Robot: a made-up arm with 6 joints. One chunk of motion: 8 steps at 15 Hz.
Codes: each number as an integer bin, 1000 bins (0 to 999) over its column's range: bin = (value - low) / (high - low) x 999, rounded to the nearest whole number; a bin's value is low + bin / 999 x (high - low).
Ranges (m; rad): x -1..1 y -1..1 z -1..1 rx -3.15..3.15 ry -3.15..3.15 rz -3.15..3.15
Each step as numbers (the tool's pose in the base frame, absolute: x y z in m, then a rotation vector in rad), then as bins.
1 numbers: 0.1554 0.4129 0.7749 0.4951 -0.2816 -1.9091
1 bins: 577 706 887 578 455 197
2 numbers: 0.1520 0.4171 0.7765 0.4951 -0.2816 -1.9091
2 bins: 575 708 887 578 455 197
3 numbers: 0.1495 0.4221 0.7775 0.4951 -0.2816 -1.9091
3 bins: 574 710 888 578 455 197
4 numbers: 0.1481 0.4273 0.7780 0.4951 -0.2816 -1.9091
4 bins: 573 713 888 578 455 197
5 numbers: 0.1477 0.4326 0.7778 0.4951 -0.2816 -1.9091
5 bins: 573 716 888 578 455 197
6 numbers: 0.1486 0.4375 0.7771 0.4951 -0.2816 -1.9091
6 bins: 574 718 888 578 455 197
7 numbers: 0.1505 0.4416 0.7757 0.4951 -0.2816 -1.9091
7 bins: 575 720 887 578 455 197
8 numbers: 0.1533 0.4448 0.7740 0.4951 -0.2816 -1.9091
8 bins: 576 722 886 578 455 197
